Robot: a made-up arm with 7 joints. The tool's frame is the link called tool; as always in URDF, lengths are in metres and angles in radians. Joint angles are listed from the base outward. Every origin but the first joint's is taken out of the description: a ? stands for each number. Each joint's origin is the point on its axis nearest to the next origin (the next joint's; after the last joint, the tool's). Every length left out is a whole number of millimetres.
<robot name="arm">
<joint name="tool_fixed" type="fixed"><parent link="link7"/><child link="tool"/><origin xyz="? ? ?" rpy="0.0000 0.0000 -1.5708"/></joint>
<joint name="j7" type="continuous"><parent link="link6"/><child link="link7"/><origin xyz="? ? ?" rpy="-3.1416 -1.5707 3.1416"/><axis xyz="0 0 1"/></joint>
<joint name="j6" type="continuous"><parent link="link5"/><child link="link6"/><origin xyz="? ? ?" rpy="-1.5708 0.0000 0.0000"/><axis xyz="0 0 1"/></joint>
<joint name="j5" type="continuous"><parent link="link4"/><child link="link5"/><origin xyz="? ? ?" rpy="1.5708 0.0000 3.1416"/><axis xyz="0 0 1"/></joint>
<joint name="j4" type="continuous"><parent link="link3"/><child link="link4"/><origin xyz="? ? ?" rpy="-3.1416 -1.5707 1.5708"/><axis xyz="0 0 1"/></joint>
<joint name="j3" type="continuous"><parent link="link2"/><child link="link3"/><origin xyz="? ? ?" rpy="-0.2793 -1.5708 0.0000"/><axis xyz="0 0 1"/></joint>
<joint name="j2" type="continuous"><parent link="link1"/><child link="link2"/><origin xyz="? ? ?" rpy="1.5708 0.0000 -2.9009"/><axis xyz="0 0 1"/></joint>
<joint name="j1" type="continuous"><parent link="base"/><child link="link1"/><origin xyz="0.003 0.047 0.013" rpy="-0.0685 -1.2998 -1.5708"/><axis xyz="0 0 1"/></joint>
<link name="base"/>
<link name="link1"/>
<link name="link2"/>
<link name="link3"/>
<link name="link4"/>
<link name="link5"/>
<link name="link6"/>
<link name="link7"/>
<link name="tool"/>
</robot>
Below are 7 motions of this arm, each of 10 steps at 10 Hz.
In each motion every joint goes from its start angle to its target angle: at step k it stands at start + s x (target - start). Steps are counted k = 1, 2, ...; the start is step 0. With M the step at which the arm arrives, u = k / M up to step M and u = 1 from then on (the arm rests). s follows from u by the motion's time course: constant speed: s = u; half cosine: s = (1 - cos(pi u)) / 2; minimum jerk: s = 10 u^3 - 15 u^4 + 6 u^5.
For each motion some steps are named. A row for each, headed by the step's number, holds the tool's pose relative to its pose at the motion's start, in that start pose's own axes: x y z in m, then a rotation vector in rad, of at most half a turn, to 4 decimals.
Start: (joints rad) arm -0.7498 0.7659 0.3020 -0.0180 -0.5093 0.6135 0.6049
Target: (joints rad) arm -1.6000 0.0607 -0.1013 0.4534 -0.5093 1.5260 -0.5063
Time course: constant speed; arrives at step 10
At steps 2, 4, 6, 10:
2: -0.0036 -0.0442 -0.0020 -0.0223 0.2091 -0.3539
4: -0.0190 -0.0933 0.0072 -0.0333 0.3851 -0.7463
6: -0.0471 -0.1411 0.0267 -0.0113 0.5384 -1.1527
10: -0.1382 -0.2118 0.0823 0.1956 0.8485 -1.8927

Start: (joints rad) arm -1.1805 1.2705 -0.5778 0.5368 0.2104 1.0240 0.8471
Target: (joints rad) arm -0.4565 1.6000 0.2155 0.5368 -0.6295 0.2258 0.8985
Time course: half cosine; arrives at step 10
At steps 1, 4, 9, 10:
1: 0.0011 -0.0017 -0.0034 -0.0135 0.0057 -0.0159
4: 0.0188 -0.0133 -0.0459 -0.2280 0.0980 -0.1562
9: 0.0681 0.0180 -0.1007 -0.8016 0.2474 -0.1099
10: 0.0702 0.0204 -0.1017 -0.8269 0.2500 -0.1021

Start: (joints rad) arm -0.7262 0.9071 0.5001 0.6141 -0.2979 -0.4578 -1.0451
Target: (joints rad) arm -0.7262 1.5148 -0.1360 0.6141 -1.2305 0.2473 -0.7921
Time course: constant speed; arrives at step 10
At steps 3, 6, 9, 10:
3: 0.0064 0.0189 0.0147 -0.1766 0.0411 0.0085
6: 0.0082 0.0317 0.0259 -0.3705 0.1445 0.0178
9: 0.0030 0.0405 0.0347 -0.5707 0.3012 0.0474
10: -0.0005 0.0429 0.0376 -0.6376 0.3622 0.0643

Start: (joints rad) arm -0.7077 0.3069 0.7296 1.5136 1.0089 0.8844 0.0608
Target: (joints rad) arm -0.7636 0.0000 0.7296 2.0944 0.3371 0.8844 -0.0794
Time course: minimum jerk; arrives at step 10
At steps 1, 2, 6, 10:
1: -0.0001 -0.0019 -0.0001 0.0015 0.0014 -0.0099
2: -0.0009 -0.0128 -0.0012 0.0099 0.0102 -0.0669
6: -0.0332 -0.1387 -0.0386 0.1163 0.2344 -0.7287
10: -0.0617 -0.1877 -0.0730 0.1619 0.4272 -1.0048

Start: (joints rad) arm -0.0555 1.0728 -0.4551 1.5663 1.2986 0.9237 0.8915
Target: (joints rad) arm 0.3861 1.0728 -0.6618 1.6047 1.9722 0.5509 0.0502
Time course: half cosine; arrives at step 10
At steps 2, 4, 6, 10:
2: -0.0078 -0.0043 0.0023 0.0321 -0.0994 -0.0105
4: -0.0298 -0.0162 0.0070 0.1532 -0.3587 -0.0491
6: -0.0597 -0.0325 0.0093 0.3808 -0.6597 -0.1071
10: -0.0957 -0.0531 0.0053 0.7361 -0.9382 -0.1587

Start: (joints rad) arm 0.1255 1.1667 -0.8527 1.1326 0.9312 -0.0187 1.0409
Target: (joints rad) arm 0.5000 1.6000 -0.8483 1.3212 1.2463 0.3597 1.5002
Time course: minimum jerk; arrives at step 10
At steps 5, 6, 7, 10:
5: -0.0775 -0.0019 -0.0803 0.4681 -0.1712 -0.0251
6: -0.0998 0.0080 -0.1105 0.6247 -0.2816 -0.0225
7: -0.1153 0.0203 -0.1356 0.7474 -0.3934 -0.0165
10: -0.1280 0.0365 -0.1613 0.8654 -0.5287 -0.0072

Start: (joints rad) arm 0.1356 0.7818 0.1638 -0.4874 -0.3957 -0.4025 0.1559
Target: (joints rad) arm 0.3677 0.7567 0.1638 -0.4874 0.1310 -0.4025 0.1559
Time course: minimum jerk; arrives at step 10
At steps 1, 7, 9, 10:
1: -0.0004 -0.0001 -0.0002 0.0040 0.0014 -0.0017
7: -0.0405 -0.0067 -0.0136 0.3743 0.1291 -0.2070
9: -0.0484 -0.0077 -0.0154 0.4394 0.1516 -0.2531
10: -0.0489 -0.0078 -0.0155 0.4429 0.1528 -0.2558

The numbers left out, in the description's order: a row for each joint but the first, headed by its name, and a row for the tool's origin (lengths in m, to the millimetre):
tool: 0.000 0.000 0.000
j7: 0.000 -0.035 0.000
j6: 0.000 0.000 0.000
j5: -0.013 0.184 0.000
j4: 0.011 0.002 0.000
j3: 0.157 -0.038 0.000
j2: -0.018 -0.005 0.000

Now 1 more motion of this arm.
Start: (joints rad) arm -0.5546 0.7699 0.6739 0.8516 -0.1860 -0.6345 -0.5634
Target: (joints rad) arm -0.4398 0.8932 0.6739 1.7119 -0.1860 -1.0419 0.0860
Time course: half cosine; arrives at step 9
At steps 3, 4, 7, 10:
3: -0.0342 0.0023 -0.0281 0.0105 0.1246 0.1900
4: -0.0594 0.0030 -0.0423 0.0301 0.2052 0.3139
7: -0.1397 0.0011 -0.0624 0.1417 0.4278 0.6655
10: -0.1603 -0.0004 -0.0624 0.1818 0.4799 0.7509

